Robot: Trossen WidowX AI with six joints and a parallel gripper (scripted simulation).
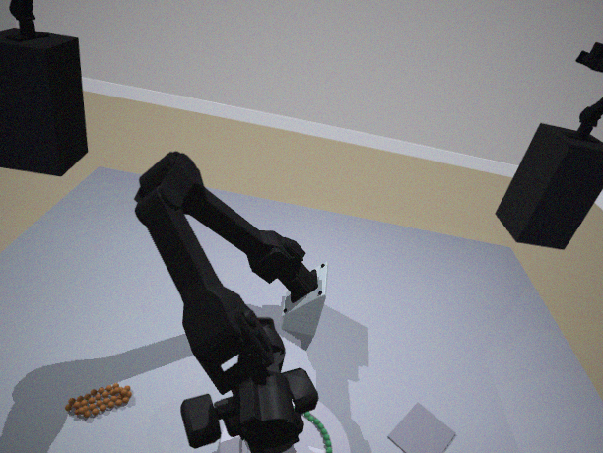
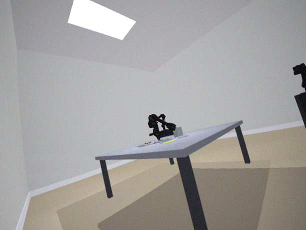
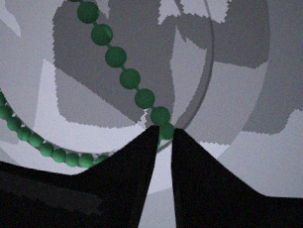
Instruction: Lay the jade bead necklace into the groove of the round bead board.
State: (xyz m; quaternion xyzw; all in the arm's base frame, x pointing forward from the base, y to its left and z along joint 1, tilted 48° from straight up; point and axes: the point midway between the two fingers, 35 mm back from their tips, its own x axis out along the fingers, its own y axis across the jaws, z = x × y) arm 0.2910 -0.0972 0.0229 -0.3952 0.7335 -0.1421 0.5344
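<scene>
My gripper tip is 1 cm short of the round bead board, 6 cm to the right of it and 1 cm above it. Round my gripper tip: yellow strip (20 cm ahead, 29 cm to the left, 1 cm below); flat grey square (4 cm behind, 30 cm to the left, 1 cm below).
</scene>
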